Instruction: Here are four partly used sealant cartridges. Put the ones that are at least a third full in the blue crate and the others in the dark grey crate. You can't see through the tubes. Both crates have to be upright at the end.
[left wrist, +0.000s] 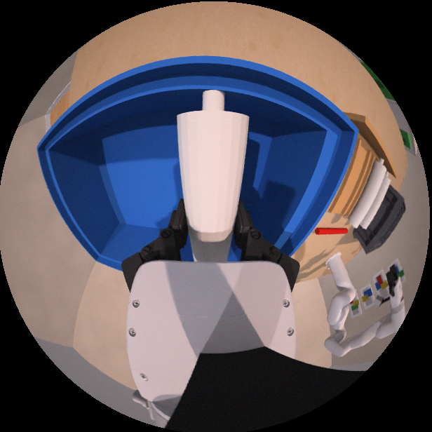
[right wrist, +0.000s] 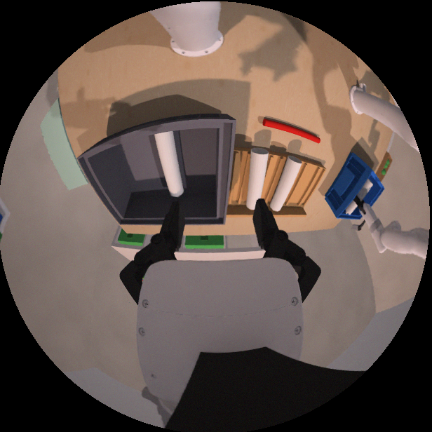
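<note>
My left gripper (left wrist: 210, 208) is shut on a white cartridge (left wrist: 213, 170), its nozzle pointing away from the gripper. The cartridge is over the upright blue crate (left wrist: 197, 63) (right wrist: 336, 206). One white cartridge (right wrist: 170, 164) lies in the upright dark grey crate (right wrist: 227, 170) (left wrist: 382, 235). Two more white cartridges, one (right wrist: 257, 179) and another (right wrist: 286, 184), lie side by side in the wooden rack (right wrist: 267, 212) (left wrist: 372, 142). My right gripper (right wrist: 218, 209) is open and empty, near the front edges of the grey crate and the rack. How full the tubes are cannot be seen.
A red stick (left wrist: 331, 231) (right wrist: 291, 130) lies on the table behind the rack. The wooden rack stands between the two crates, directly beside the grey one. A white holder with green parts (right wrist: 204, 241) is beyond the table's front edge. A white arm base (right wrist: 196, 42) stands behind the grey crate.
</note>
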